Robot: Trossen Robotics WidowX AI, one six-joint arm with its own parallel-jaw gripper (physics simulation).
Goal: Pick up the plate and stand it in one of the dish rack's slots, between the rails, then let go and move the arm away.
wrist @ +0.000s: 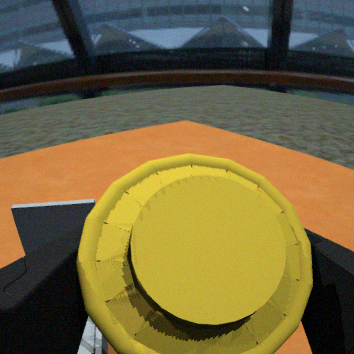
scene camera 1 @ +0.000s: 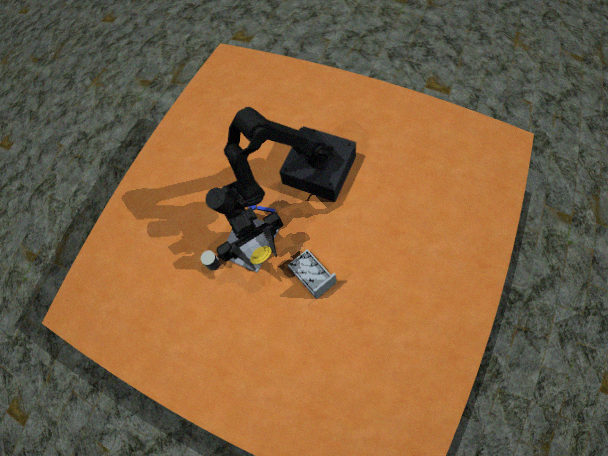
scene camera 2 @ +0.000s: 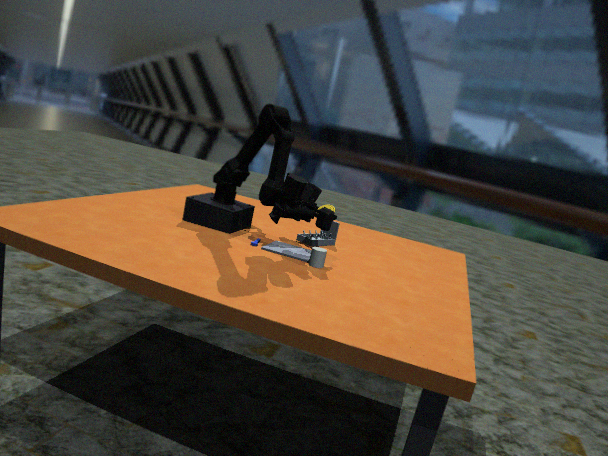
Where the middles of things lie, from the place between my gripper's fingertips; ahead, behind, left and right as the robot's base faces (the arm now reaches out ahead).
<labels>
The grey dish rack (scene camera 1: 306, 267) is 90 mm to the left of my hand, 90 mm below it and 70 mm behind it. Round my hand: yellow plate (wrist: 190, 246) (20 mm to the right, 10 mm behind, 10 mm above).
</labels>
